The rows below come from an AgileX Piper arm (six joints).
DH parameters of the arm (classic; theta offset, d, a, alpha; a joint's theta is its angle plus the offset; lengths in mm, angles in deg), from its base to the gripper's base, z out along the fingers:
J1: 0 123 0 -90
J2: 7.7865 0 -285 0
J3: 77.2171 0 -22 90
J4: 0 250.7 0 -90
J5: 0 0 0 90
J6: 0 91 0 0
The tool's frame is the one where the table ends.
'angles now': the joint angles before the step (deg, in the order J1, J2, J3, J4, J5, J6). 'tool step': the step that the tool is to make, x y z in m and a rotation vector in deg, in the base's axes. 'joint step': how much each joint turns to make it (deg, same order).
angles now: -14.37, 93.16, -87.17, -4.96, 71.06, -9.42
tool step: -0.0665, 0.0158, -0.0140, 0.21, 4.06, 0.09
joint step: 0.00, -12.71, 16.68, -0.79, 0.01, -0.06
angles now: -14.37, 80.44, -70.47, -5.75, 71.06, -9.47
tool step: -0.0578, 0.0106, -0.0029, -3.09, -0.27, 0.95
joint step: 0.00, -12.27, 11.24, -2.75, -0.09, -0.75
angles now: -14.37, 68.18, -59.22, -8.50, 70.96, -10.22
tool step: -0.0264, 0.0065, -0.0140, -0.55, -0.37, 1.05
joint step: -0.01, -5.93, 7.23, -0.25, -1.92, -0.79
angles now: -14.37, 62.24, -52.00, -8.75, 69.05, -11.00
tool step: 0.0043, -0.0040, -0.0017, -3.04, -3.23, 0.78
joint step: 0.00, -0.17, 1.04, -2.33, -4.78, 0.29
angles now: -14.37, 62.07, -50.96, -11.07, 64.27, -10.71
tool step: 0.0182, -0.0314, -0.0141, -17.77, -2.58, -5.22
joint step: -0.01, 4.54, 3.14, -23.39, -10.33, 15.11
